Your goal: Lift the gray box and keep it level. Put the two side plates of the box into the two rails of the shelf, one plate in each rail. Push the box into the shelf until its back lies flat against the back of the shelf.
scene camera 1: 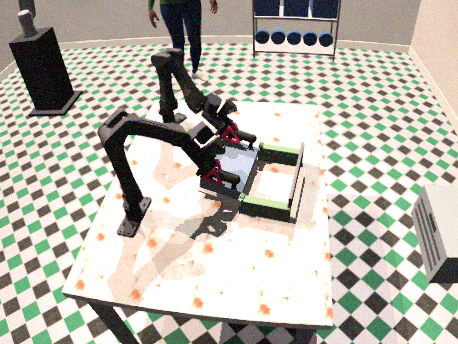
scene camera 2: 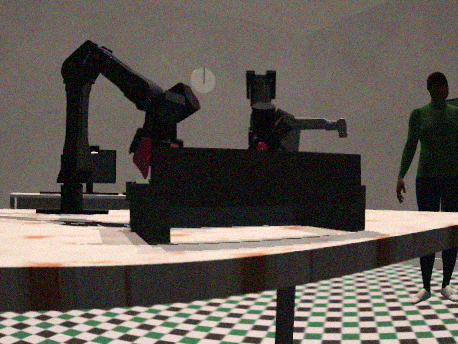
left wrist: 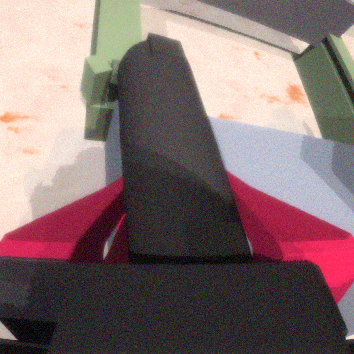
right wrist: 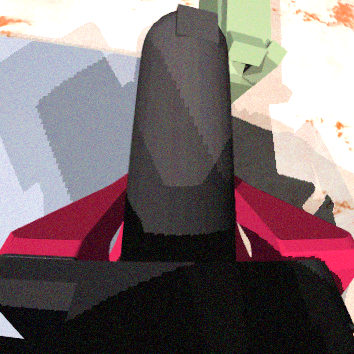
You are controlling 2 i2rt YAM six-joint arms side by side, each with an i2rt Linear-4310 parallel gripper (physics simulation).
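Places are measured from the left arm's base along level axes (x ahead, y left, z up), in millimetres.
Pixels of known places: left gripper, between the fingertips: [scene camera 1: 240,141] [left wrist: 177,178]; right gripper, between the fingertips: [scene camera 1: 222,183] [right wrist: 179,176]; right arm's base, origin of its link: [scene camera 1: 134,216] [scene camera 2: 72,213].
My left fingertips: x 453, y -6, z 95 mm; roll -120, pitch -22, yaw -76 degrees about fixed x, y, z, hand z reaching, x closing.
Behind a point stands the place of what it marks.
The gray box [scene camera 1: 237,163] {z 68, x 505, y -101 mm} [left wrist: 265,145] {z 60, x 534, y -80 mm} [right wrist: 17,62] {z 59, x 558, y -129 mm} looks about level, a little above the table. The shelf shows its back [scene camera 2: 260,175] {z 86, x 753, y -51 mm} [left wrist: 295,17] {z 71, x 762, y -109 mm}, its lower-picture green rail [scene camera 1: 267,202] {z 72, x 721, y -212 mm} [right wrist: 248,22] {z 72, x 651, y -238 mm} and its upper-picture rail [scene camera 1: 281,151] {z 69, x 614, y 62 mm} [left wrist: 117,30] {z 72, x 562, y 61 mm}. The box's leading edge is at the rail mouths; fingers hide the side plates there, so I cannot tell how deep they sit. My left gripper [scene camera 1: 250,141] [left wrist: 177,178] {z 95, x 453, y -6 mm} is shut on the box's upper-picture side plate. My right gripper [scene camera 1: 234,180] [right wrist: 179,176] {z 86, x 536, y -237 mm} is shut on the lower-picture side plate.
The shelf stands on the white, orange-spotted table [scene camera 1: 175,270] {z 0, x 606, y -592 mm} [scene camera 2: 45,250] {z 0, x 923, y -286 mm}, to the right of the box in scene camera 1. Its back faces scene camera 2 and hides the box there. A person [scene camera 1: 185,25] [scene camera 2: 436,135] stands beyond the table.
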